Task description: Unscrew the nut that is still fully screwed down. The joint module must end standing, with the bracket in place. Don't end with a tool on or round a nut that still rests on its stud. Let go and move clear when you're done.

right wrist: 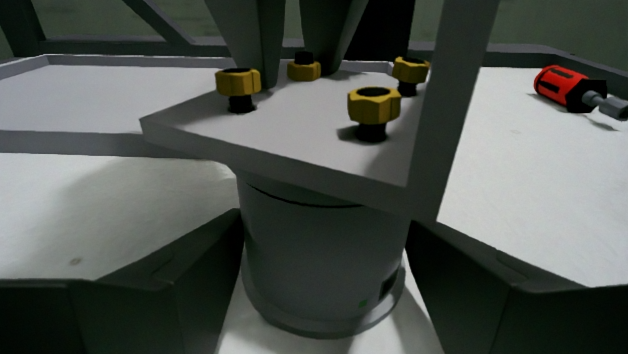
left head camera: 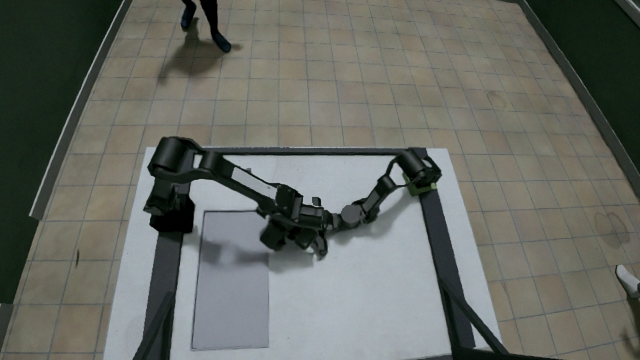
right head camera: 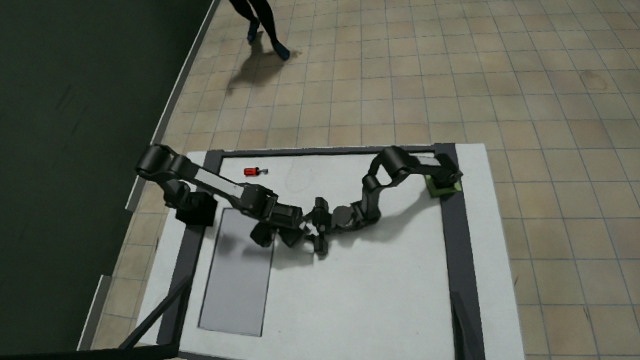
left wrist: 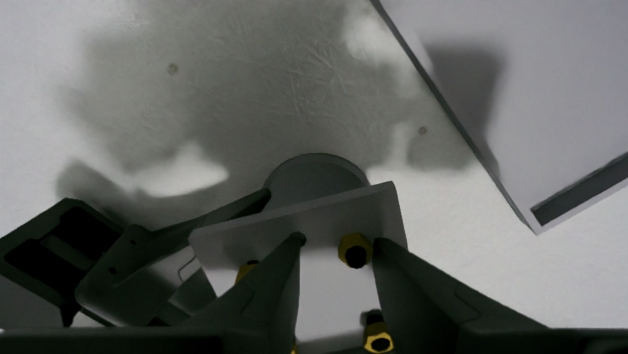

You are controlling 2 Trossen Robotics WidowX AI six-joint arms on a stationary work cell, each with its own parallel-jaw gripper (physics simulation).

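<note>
The joint module (left wrist: 315, 175) (right wrist: 325, 260) stands upright, with the bracket (left wrist: 335, 300) (right wrist: 300, 115) on top. One yellow nut (left wrist: 345, 246) (right wrist: 304, 72) sits low on the bracket plate, its black stud rising through it. Three other nuts, the nearest one (right wrist: 374, 106) among them, sit raised on their studs. My left gripper (left wrist: 336, 249) (right wrist: 294, 80) is partly open, its fingertips on either side of the low nut; in the left wrist view the right-hand finger is close beside it. My right gripper (right wrist: 324, 222) is shut on the joint module's round body, below the plate.
A red nut driver (right head camera: 251, 171) (right wrist: 565, 87) lies on the table near its far edge. A shallow grey tray (left head camera: 235, 310) (right head camera: 235, 300) (left wrist: 440, 95) lies close to the module. The bracket's upright wall (right wrist: 457, 100) rises beside the nuts. Both arms meet over the module, hiding it in the head views.
</note>
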